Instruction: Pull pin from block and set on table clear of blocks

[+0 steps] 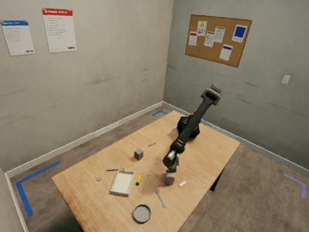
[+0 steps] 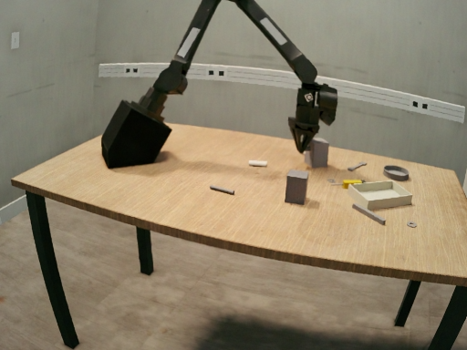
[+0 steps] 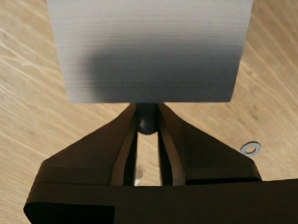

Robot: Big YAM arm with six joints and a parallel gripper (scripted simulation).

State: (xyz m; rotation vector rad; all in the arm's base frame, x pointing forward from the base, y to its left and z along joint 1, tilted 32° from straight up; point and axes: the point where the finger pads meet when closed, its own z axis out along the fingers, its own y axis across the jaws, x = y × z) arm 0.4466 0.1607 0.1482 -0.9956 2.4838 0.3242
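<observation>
The short grey pin lies 30 mm to the left of my hand and 20 mm ahead of it. From my hand the other things lie so: spanner 170 mm ahead, 120 mm to the left, 50 mm below; then white tray 310 mm ahead, 120 mm to the right, 40 mm below; then grey ring dish 320 mm ahead, 120 mm to the left, 40 mm below.
</observation>
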